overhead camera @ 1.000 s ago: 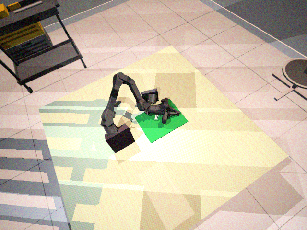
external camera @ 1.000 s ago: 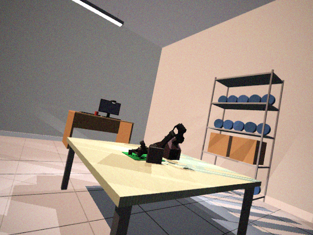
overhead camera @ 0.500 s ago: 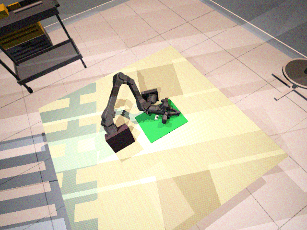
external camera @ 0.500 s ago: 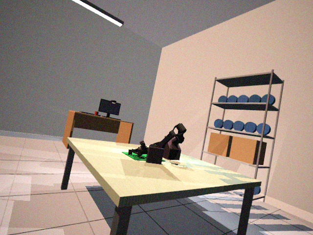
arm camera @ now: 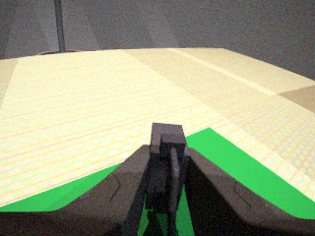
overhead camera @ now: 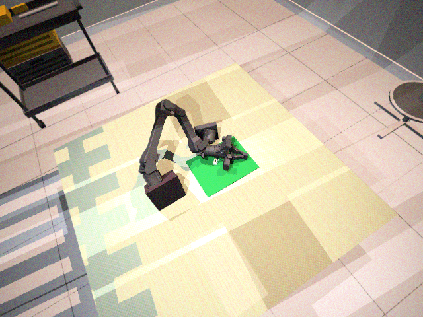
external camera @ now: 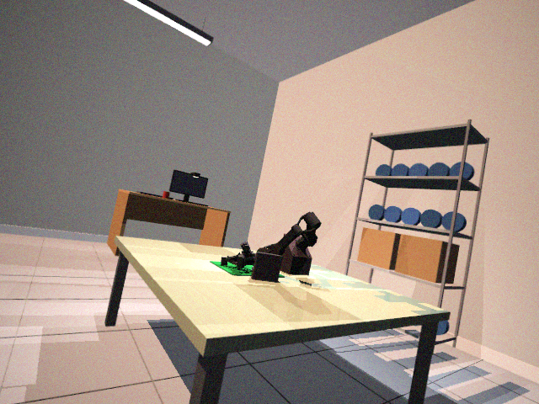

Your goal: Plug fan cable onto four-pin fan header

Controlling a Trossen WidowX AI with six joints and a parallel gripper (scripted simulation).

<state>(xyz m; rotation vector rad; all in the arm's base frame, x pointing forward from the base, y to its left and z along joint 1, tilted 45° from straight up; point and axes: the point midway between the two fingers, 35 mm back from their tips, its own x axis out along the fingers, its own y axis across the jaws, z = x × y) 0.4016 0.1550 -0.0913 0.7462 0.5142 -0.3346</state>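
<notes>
Now: the dark fan plug 1 cm below my gripper tip. Also, from my gripper tip: fan header 14 cm behind, 4 cm to the left, 4 cm below; then green board 12 cm behind, 2 cm to the left, 5 cm below; then dark fan block 13 cm behind, 19 cm to the left, 2 cm above.
</notes>
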